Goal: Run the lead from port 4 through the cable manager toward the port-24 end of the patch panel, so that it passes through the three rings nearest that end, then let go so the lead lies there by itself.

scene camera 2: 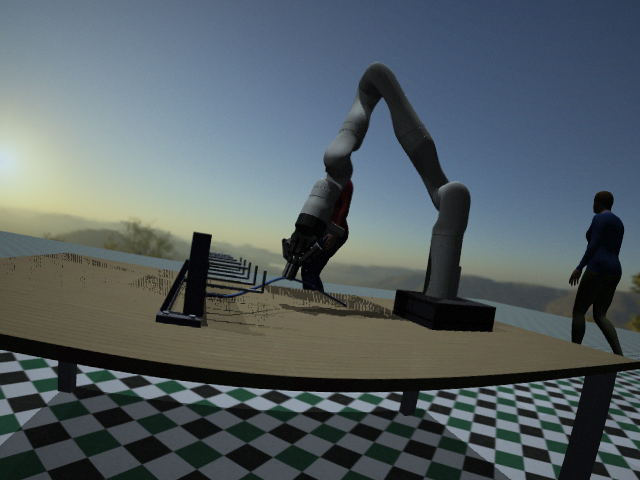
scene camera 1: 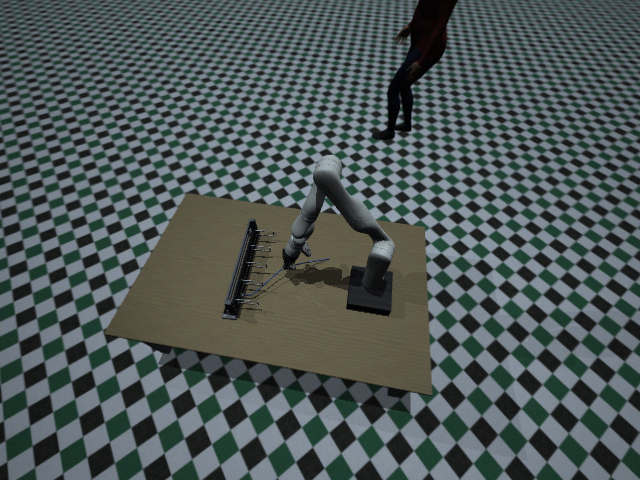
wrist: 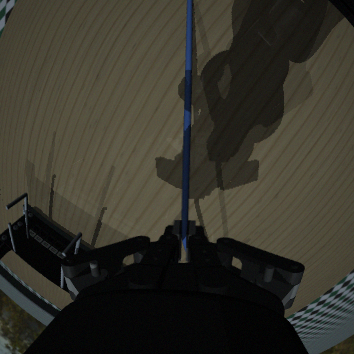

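My gripper [scene camera 1: 289, 267] [scene camera 2: 290, 276] [wrist: 184, 229] is shut on the blue lead [scene camera 1: 312, 262] [scene camera 2: 235, 293] [wrist: 188, 50] and holds it above the table, out in front of the rings. The lead leaves the patch panel [scene camera 1: 241, 266] [scene camera 2: 197, 279] between the two rings at its near end in scene camera 1, rises slantwise to my fingers, and its free end slopes down toward the arm's base. It passes close to the second ring [scene camera 1: 261, 284]; whether inside it I cannot tell. The three far rings, such as the farthest ring [scene camera 1: 273, 234], stand apart from the lead.
The arm's black base [scene camera 1: 369, 297] [scene camera 2: 444, 310] stands on the wooden table [scene camera 1: 310, 341] [scene camera 2: 330, 356], to the right of the panel. Two ring hooks [wrist: 26, 210] show at the lower left of the wrist view. A person in red [scene camera 1: 431, 36] stands beyond the table, and a person in blue [scene camera 2: 603, 248] at the right.
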